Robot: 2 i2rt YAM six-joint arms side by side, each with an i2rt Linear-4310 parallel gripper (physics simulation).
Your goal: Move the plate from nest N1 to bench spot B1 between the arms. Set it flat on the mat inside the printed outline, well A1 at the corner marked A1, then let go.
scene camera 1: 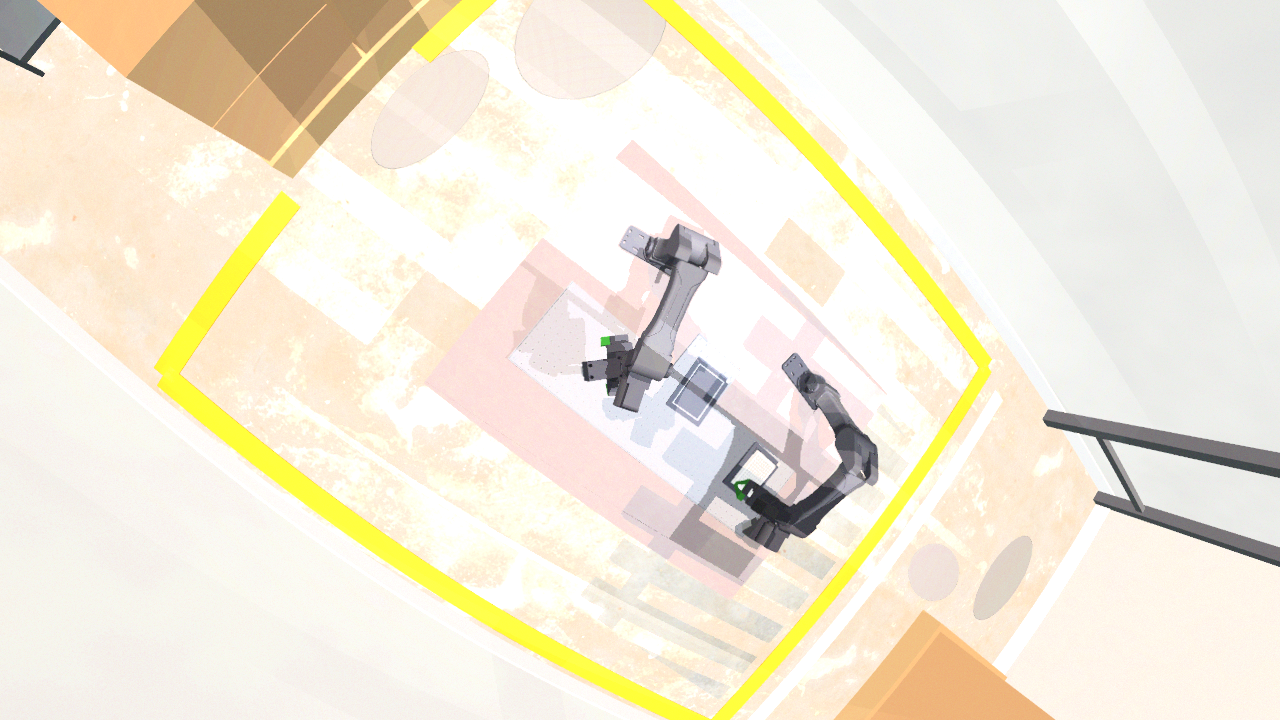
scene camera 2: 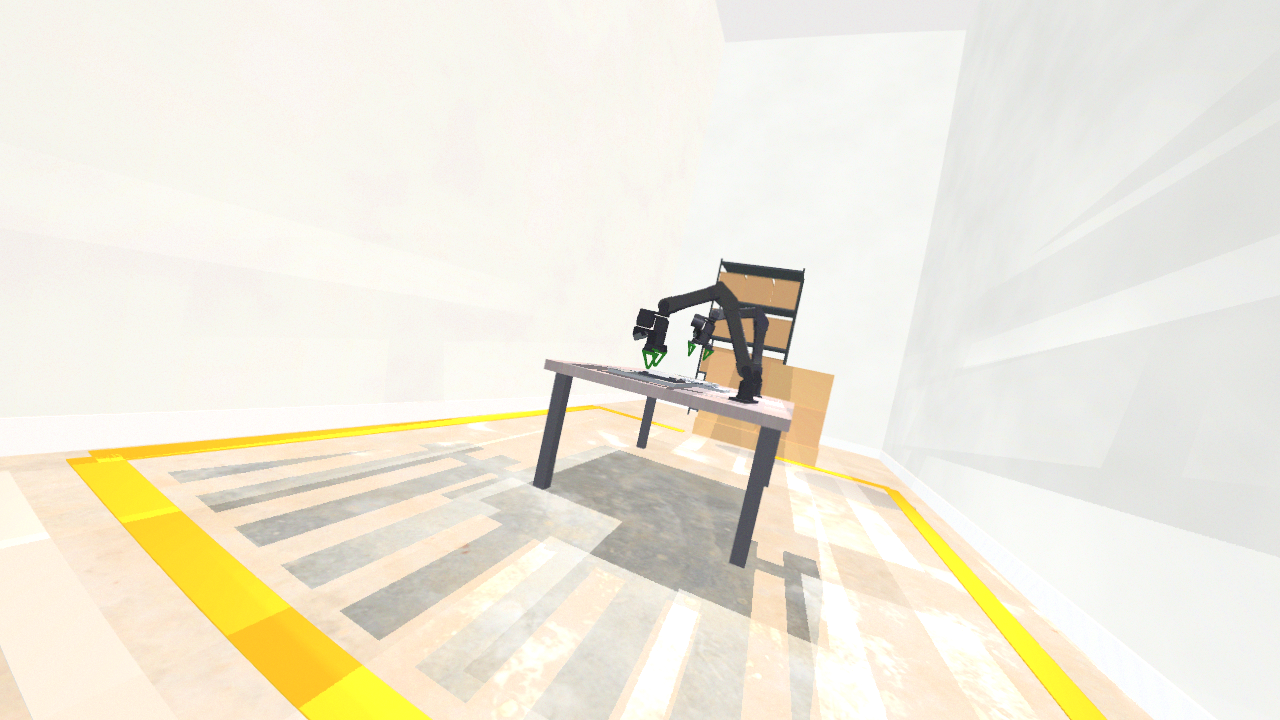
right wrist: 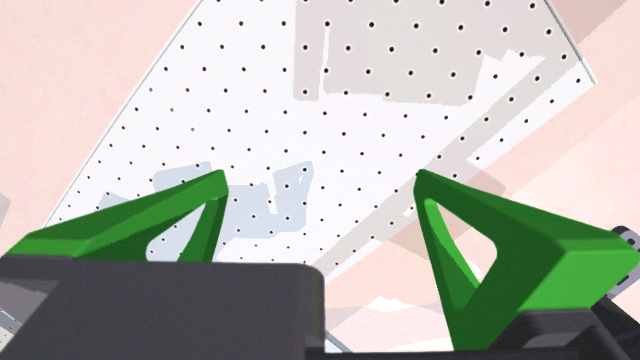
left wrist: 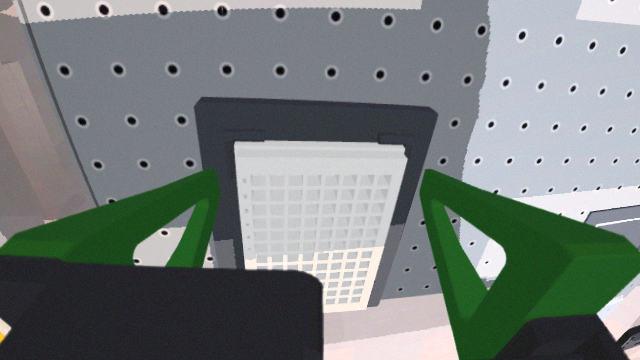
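Seen in the pictures: left gripper, fingertip midpoint: (scene camera 1: 745,490) (scene camera 2: 651,367) (left wrist: 319,180); right gripper, fingertip midpoint: (scene camera 2: 695,358) (right wrist: 320,180); left arm's base at its link origin: (scene camera 1: 804,381) (scene camera 2: 744,401); right arm's base at its link origin: (scene camera 1: 654,252).
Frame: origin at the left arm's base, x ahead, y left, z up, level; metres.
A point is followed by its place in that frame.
Observation:
The white well plate (scene camera 1: 759,466) {x 0.295, y 0.084, z 0.032 m} (left wrist: 315,215) {x 0.351, y 0.095, z 0.039 m} sits in the dark nest (left wrist: 310,120) {x 0.397, y 0.105, z 0.025 m}, its lower part hidden in the left wrist view by the gripper's body. My left gripper (scene camera 1: 742,488) {x 0.377, y 0.099, z 0.047 m} (scene camera 2: 654,358) {x 0.377, y 0.099, z 0.047 m} (left wrist: 319,180) {x 0.377, y 0.099, z 0.047 m} is open and empty above the plate, its green fingers spread wider than the plate. The dark mat (scene camera 1: 696,391) {x 0.292, y -0.235, z 0.015 m} with a white printed outline lies between the arms; a corner of the mat (left wrist: 615,220) {x 0.351, y -0.187, z 0.015 m} shows at the right edge of the left wrist view. The A1 mark cannot be read. My right gripper (right wrist: 320,180) {x 0.442, y -0.493, z 0.129 m} (scene camera 2: 699,350) {x 0.442, y -0.493, z 0.129 m} is open and empty above the pegboard.
A pale perforated board (scene camera 1: 547,344) {x 0.519, y -0.623, z 0.013 m} (left wrist: 300,45) {x 0.429, y 0.115, z 0.013 m} (right wrist: 350,130) {x 0.435, y -0.513, z 0.013 m} lies under the nest and mat on the pinkish table (scene camera 1: 478,358) {x 0.685, y -0.720, z 0.000 m} (scene camera 2: 559,366) {x 0.595, y 0.403, z -0.016 m}. My right arm (scene camera 1: 671,313) {x 0.296, y -0.533, z 0.434 m} reaches over the board beside the mat. A shelf rack (scene camera 2: 763,268) stands behind the table.

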